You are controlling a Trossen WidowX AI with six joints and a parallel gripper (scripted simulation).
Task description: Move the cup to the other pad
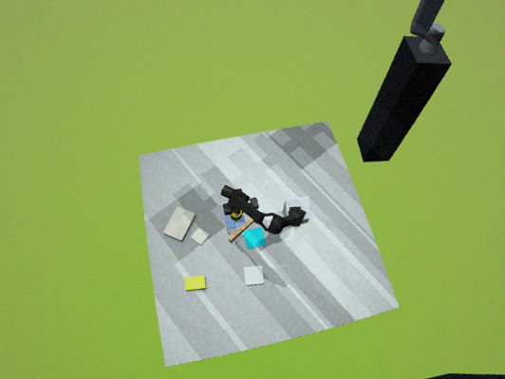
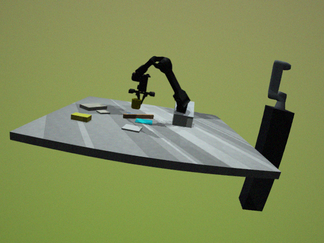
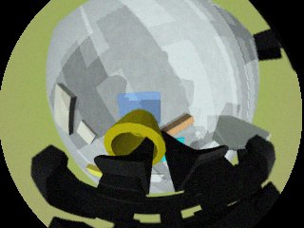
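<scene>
Now: gripper tip 13 cm to the right of the cyan pad, 10 cm above it and 7 cm past it. Round my gripper tip: green marble (3 cm ahead, 2 cm below, 1 cm to the left); yellow cup (2 cm ahead); blue pad (10 cm below, 4 cm ahead).
</scene>
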